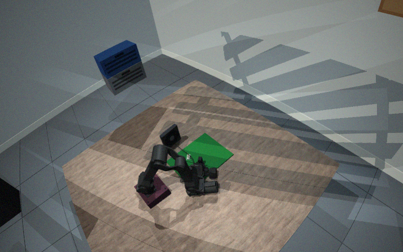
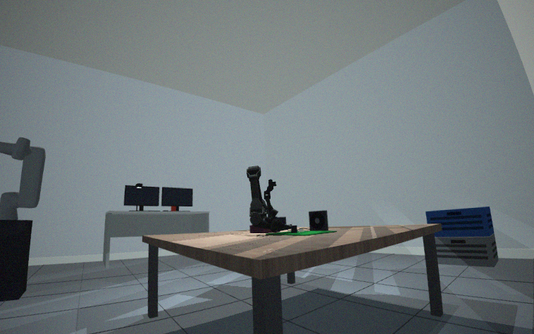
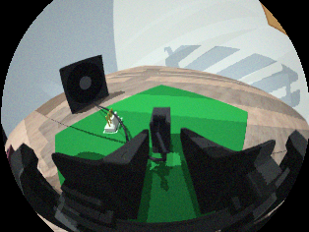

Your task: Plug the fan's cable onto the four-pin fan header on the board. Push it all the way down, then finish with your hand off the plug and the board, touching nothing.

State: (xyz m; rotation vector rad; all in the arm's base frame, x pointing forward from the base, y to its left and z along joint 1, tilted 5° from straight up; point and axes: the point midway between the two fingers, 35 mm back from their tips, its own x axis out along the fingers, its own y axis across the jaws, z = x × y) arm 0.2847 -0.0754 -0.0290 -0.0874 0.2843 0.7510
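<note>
Right now my gripper tip is 1 cm to the right of the black plug, 1 cm short of it and 1 cm above it. From my gripper tip the other things lie so: black fan 24 cm to the left, 3 cm above, 1 cm behind; green board 5 cm below, 4 cm to the left, 2 cm ahead.
</note>
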